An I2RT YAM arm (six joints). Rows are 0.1 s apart.
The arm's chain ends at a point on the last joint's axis. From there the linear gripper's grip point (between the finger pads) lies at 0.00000 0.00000 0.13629 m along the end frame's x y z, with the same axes.
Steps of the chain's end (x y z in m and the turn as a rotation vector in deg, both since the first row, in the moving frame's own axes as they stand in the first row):
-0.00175, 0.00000, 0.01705, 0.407, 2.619, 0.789
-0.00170, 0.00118, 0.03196, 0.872, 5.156, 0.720
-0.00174, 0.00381, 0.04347, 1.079, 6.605, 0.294
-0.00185, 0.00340, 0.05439, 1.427, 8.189, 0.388
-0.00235, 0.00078, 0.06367, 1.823, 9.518, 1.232
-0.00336, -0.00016, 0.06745, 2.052, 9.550, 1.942
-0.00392, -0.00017, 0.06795, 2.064, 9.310, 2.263
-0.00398, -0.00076, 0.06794, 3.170, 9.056, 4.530
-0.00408, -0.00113, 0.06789, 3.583, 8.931, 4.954
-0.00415, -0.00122, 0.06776, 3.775, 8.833, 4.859
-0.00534, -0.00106, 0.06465, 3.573, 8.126, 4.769
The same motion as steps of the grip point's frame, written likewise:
0.00448, -0.00092, 0.01690, 0.407, 2.619, 0.789
0.01056, -0.00081, 0.03139, 0.872, 5.156, 0.720
0.01394, 0.00129, 0.04254, 1.079, 6.605, 0.294
0.01757, 0.00008, 0.05296, 1.427, 8.189, 0.388
0.02023, -0.00329, 0.06173, 1.823, 9.518, 1.232
0.01932, -0.00463, 0.06547, 2.052, 9.550, 1.942
0.01821, -0.00462, 0.06607, 2.064, 9.310, 2.263
0.01774, -0.00741, 0.06603, 3.170, 9.056, 4.530
0.01741, -0.00869, 0.06597, 3.583, 8.931, 4.954
0.01712, -0.00926, 0.06585, 3.775, 8.833, 4.859
0.01424, -0.00871, 0.06302, 3.573, 8.126, 4.769

